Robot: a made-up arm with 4 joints.
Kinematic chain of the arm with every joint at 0, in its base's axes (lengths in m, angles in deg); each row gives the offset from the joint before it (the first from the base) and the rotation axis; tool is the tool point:
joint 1: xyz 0 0 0.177 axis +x
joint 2: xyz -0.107 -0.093 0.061 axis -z
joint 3: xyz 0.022 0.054 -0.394 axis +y
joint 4: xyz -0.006 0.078 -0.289 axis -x
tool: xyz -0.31 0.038 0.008
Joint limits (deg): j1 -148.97..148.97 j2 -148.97..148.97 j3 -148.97..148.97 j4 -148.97..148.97
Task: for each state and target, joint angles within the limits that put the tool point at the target. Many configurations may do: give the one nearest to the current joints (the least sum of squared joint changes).
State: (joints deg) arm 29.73 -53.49 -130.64 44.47
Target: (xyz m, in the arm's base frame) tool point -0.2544 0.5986 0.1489
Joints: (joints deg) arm 51.55 -87.72 -115.31 43.87
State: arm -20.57 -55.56 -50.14 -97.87
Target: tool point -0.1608 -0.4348 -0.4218
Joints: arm -36.84 -47.51 -53.46 -112.73
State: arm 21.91 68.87 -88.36 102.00
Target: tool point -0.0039 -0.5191 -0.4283
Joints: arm -8.08 94.96 -85.79 102.26
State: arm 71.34 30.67 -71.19 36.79
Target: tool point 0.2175 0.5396 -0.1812
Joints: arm 49.30 -0.60 -91.20 24.88
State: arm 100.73 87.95 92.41 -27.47
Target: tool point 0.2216 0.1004 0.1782
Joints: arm 73.23 132.44 74.94 -33.22
